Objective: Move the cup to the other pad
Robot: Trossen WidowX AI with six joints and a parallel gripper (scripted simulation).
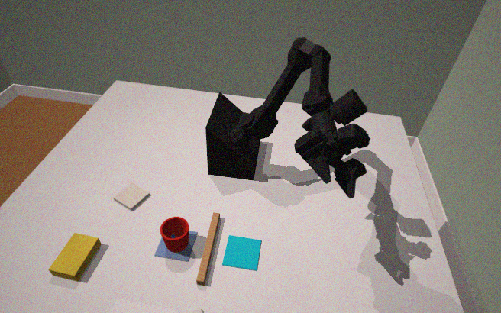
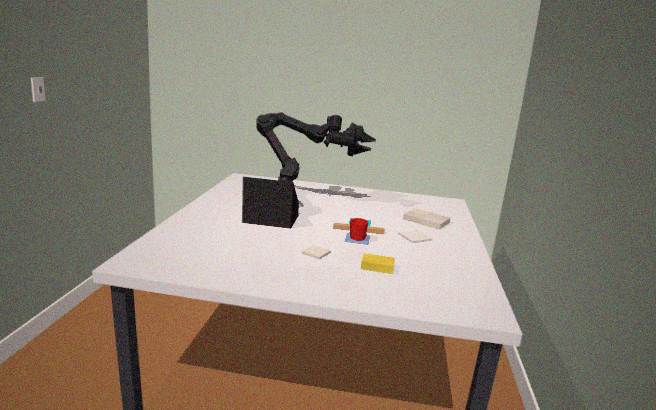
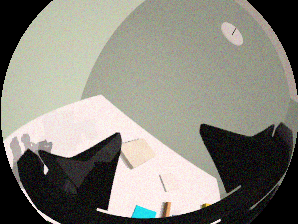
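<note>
Right now the red cup is 370 mm to the right of my gripper tip, 280 mm below it and 70 mm behind it. Also, from my gripper tip: beige block 300 mm below, 270 mm ahead, 100 mm to the right; then wooden bar 310 mm below, 280 mm to the right, 60 mm behind; then cyan pad 320 mm below, 190 mm to the right, 50 mm behind.
</note>
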